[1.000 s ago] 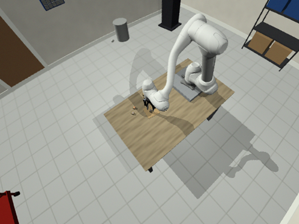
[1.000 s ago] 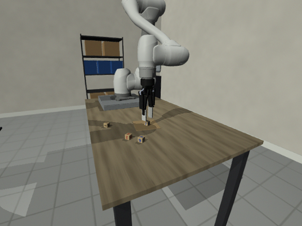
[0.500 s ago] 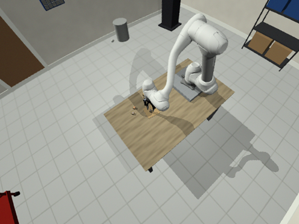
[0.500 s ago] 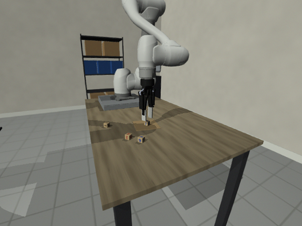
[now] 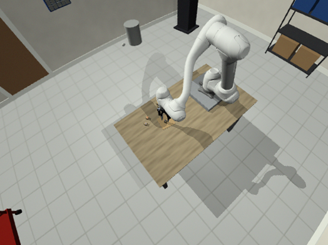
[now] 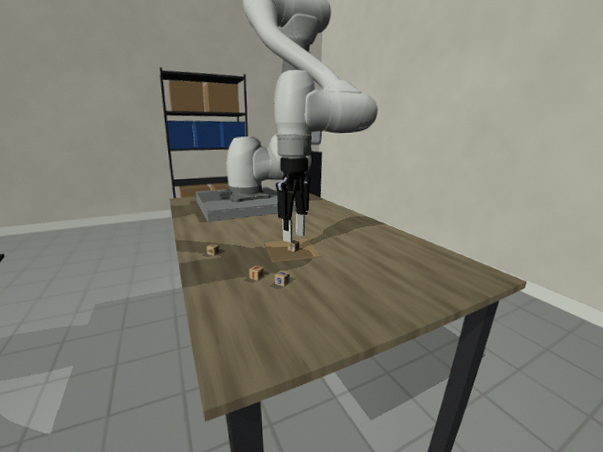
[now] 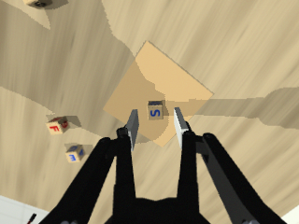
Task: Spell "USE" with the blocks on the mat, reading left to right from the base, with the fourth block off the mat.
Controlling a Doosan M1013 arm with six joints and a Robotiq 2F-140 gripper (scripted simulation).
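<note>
Now: hand 1 cm past the tan mat and 7 cm above it.
</note>
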